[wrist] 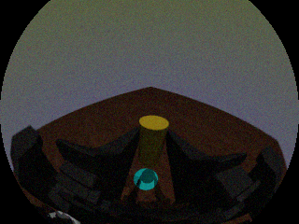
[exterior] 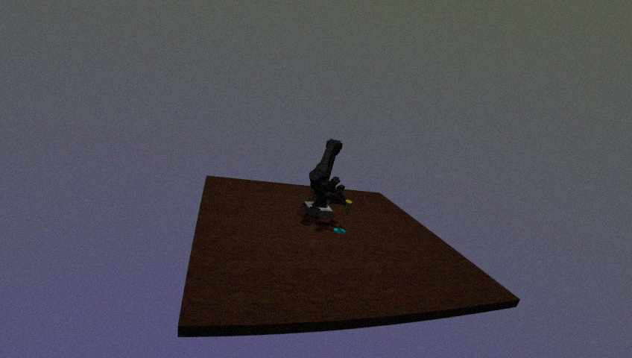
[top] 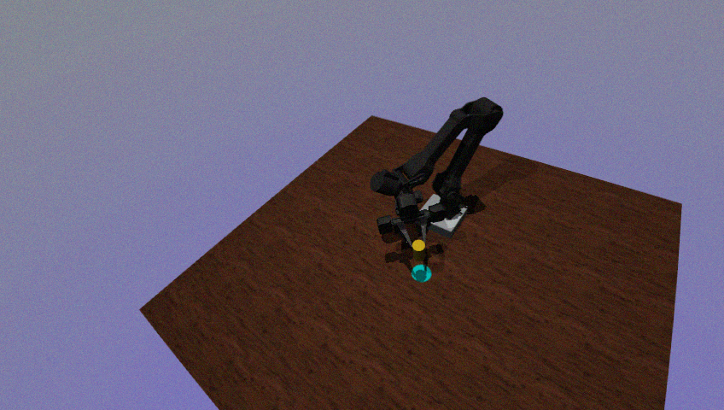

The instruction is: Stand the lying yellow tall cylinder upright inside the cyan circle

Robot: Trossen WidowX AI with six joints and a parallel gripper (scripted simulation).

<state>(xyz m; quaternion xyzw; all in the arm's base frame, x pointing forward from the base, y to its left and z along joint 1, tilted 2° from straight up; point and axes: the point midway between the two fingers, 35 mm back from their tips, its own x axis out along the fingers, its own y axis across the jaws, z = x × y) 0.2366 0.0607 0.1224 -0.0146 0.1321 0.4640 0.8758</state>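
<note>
The cyan circle is 160 mm below my gripper tip and 20 mm behind it. Round my gripper tip: yellow tall cylinder 20 mm below.
</note>
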